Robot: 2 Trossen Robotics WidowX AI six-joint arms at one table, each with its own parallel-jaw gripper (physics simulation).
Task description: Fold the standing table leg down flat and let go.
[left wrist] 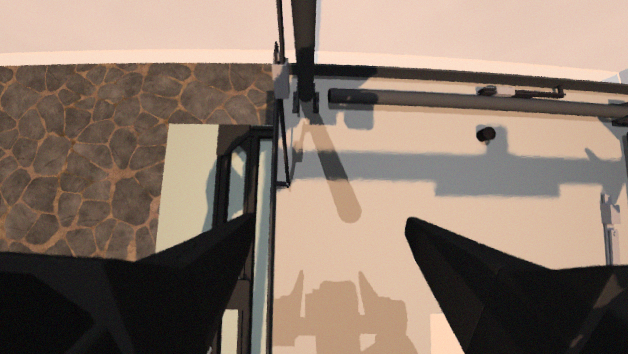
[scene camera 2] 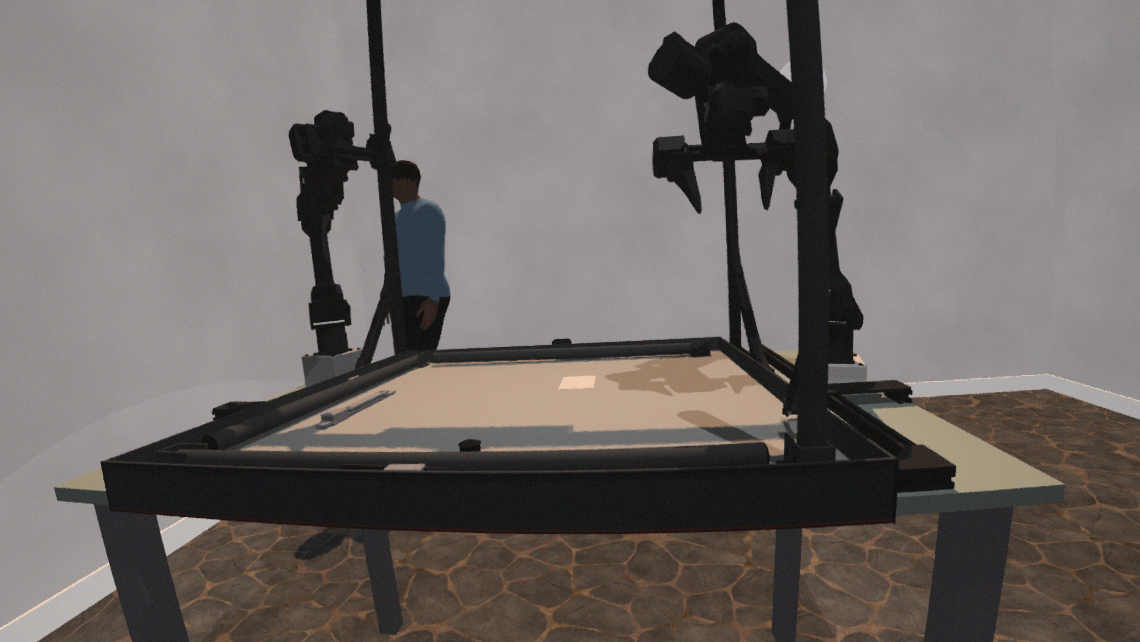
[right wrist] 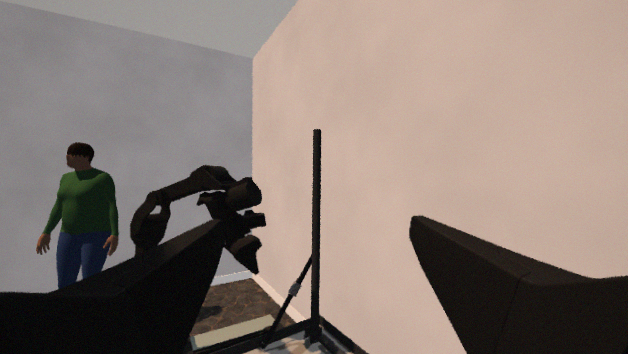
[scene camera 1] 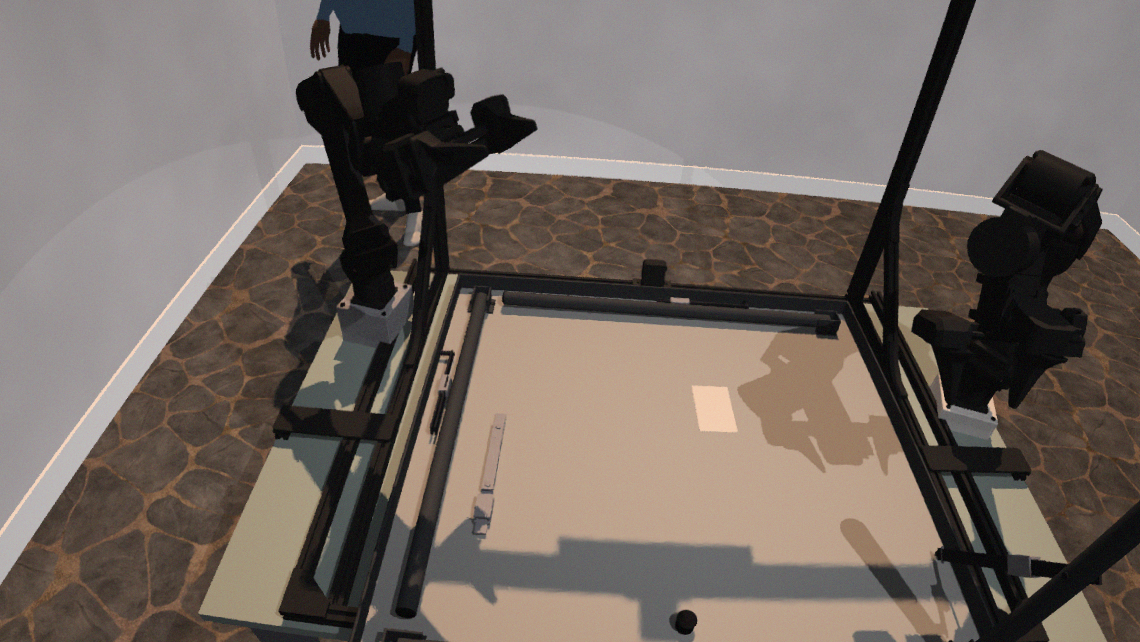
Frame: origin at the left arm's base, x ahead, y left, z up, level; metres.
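Seen in the pictures: left gripper, between the fingertips: [left wrist: 330, 223] [scene camera 2: 733, 210] [right wrist: 251, 268] [scene camera 1: 980, 405]; right gripper, between the fingertips: [scene camera 2: 368, 121] [right wrist: 318, 227] [scene camera 1: 512, 137]; left arm's base, origin of its link: [scene camera 2: 833, 360] [scene camera 1: 967, 397]; right arm's base, origin of its link: [scene camera 2: 333, 352] [scene camera 1: 374, 295].
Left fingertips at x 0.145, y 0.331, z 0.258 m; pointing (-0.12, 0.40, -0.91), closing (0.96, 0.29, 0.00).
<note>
Offsets run from my left fingertips to a thing's middle. "*": to the spot under its first point.
The standing leg, a dark round bar [scene camera 1: 1068, 566] [scene camera 2: 809, 239] [left wrist: 304, 45] [right wrist: 316, 210], rises upright from a corner of the dark-framed table underside [scene camera 1: 606, 283] [scene camera 2: 478, 498]. A thin brace with a grey clip @(dx -0.085, dy +0.125, dz -0.100 m) [scene camera 1: 1021, 565] [left wrist: 281, 80] [right wrist: 295, 289] runs beside it. My left gripper [scene camera 1: 991, 398] [scene camera 2: 733, 209] [left wrist: 330, 223] is open and empty, pointing down above the panel; the leg stands beyond its fingertips in the left wrist view. My right gripper [scene camera 1: 510, 135] [right wrist: 318, 227] is open and empty, high at the picture's left, far from the leg.
Folded legs lie along the left side [scene camera 1: 448, 446], back @(* dx +0.409, dy -0.342, dz -0.248 m) [scene camera 1: 670, 309] and near side [scene camera 2: 494, 459]. Two tall braced posts [scene camera 1: 917, 151] [scene camera 2: 378, 79] stand at the back. A black knob @(dx +0.255, dy +0.229, dz -0.243 m) [scene camera 1: 686, 622] [scene camera 2: 469, 445] [left wrist: 486, 134] and a grey latch @(dx +0.563, dy +0.099, dz -0.254 m) [scene camera 1: 493, 454] are on the panel.
</note>
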